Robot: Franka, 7 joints.
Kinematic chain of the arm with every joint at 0, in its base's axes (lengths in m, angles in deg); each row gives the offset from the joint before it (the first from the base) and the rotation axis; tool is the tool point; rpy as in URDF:
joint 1: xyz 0 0 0.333 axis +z
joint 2: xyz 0 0 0 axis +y
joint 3: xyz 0 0 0.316 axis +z
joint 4: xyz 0.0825 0 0 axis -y
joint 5: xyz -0.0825 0 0.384 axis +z
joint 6: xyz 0 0 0 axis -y
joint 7: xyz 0.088 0 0 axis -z
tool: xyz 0 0 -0.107 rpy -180 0 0
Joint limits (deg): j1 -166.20..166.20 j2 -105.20..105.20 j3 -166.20..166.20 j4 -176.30..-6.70 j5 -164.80..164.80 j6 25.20..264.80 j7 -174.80..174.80
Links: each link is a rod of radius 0.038 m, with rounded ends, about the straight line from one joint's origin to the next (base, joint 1, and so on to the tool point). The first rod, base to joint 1, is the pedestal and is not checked.
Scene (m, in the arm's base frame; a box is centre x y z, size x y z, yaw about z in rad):
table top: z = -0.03
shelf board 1: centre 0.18 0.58 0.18 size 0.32 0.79 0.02 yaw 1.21
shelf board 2: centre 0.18 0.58 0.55 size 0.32 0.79 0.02 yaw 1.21
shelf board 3: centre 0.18 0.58 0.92 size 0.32 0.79 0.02 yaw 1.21
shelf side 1: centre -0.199 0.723 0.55 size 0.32 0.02 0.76 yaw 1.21
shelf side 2: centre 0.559 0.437 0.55 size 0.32 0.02 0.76 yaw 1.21
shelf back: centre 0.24 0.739 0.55 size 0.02 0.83 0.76 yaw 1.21
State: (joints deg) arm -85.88 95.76 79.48 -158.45 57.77 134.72 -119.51
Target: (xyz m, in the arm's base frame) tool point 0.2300 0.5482 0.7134
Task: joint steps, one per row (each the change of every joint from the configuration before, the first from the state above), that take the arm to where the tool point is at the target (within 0.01 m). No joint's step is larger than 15 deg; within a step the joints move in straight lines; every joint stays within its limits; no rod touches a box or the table.
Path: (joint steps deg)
1: 13.38 -2.67 14.39 5.95 -0.99 -3.93 0.00
2: 13.38 -2.67 14.40 5.95 -0.98 -3.93 0.00
3: 13.38 -2.68 14.39 5.95 -0.99 -3.93 0.00
4: 13.37 -2.67 14.39 5.95 -0.99 -3.93 0.00
5: 7.97 -11.42 -9.13 13.19 1.02 7.79 0.00
6: 7.97 -11.42 -9.13 13.19 1.02 7.79 0.00
7: 7.97 -11.43 -9.12 13.18 1.02 7.79 0.00

